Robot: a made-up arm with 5 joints.
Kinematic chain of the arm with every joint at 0, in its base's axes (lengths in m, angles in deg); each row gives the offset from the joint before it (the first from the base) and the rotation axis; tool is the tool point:
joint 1: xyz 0 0 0.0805 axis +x
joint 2: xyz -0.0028 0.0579 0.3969 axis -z
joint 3: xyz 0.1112 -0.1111 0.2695 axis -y
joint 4: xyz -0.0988 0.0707 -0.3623 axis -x
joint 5: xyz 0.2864 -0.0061 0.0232 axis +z
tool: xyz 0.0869 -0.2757 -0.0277
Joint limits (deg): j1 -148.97..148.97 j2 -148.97..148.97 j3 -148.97..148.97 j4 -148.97..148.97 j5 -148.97..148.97
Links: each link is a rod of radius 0.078 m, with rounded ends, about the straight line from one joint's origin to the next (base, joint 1, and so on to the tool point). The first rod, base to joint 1, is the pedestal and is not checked.
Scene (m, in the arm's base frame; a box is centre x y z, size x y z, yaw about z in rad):
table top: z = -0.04
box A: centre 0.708 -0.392 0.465 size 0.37 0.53 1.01 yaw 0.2
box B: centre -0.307 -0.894 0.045 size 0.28 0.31 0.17 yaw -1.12
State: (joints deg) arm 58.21 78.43 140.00 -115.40 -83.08
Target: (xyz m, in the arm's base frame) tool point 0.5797 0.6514 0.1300
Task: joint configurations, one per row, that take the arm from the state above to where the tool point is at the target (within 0.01 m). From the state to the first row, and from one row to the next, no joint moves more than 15 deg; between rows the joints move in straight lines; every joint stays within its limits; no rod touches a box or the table.
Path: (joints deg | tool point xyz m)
1: 44.04 69.94 139.63 -116.87 -84.56 | 0.1757 -0.9483 0.5137
2: 29.86 61.46 139.26 -118.35 -86.05 | 0.2374 -0.7809 0.7399
3: 15.69 52.97 138.89 -119.82 -87.53 | 0.2934 -0.5544 0.9125
4: 1.51 44.48 138.52 -121.29 -89.02 | 0.3423 -0.2858 1.0146
5: -12.66 35.99 138.15 -122.76 -90.50 | 0.3834 0.0020 1.0352
6: -25.47 24.45 125.66 -124.60 -85.56 | 0.4883 0.2507 0.9197
7: -38.28 12.91 113.17 -126.44 -80.63 | 0.5633 0.4667 0.7142
8: -51.09 1.37 100.68 -128.28 -75.69 | 0.5960 0.6098 0.4379
9: -63.90 -10.18 88.20 -130.11 -70.75 | 0.5797 0.6514 0.1300

